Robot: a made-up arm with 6 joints.
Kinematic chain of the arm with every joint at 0, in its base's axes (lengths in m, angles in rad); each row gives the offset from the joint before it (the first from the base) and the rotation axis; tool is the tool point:
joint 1: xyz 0 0 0.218 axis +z
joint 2: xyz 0 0 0 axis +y
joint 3: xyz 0 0 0.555 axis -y
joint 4: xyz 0 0 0 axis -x
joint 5: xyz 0.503 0 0 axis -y
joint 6: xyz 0 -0.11 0 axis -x
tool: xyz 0 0 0
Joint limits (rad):
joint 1: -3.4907..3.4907
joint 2: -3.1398..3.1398
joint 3: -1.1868..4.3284
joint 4: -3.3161..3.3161
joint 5: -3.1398..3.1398
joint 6: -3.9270..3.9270
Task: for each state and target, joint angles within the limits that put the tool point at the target. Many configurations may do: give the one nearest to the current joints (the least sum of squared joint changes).
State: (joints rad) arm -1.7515 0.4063 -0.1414 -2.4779 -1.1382 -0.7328
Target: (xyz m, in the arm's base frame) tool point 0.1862 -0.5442 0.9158
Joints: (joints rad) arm -1.4092 0.1515 0.5563 -2.6361 -1.1382 -0.7328
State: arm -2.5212 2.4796 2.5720 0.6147 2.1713 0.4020
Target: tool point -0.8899 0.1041 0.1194
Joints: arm -3.1550 2.2176 2.5832 0.5768 2.1713 0.4020
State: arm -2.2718 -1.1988 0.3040 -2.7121 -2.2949 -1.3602
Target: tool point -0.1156 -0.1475 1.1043
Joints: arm -2.7656 -0.3481 0.5669 -2.6086 -2.2949 -1.3602
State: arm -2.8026 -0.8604 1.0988 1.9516 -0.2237 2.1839
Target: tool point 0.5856 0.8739 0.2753
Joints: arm -2.1313 -1.3504 1.7096 1.8604 -0.2237 2.1839
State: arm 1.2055 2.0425 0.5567 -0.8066 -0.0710 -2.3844
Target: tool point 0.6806 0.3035 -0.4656
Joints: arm 0.5350 2.0077 1.0592 -0.6745 -0.0710 -2.3844
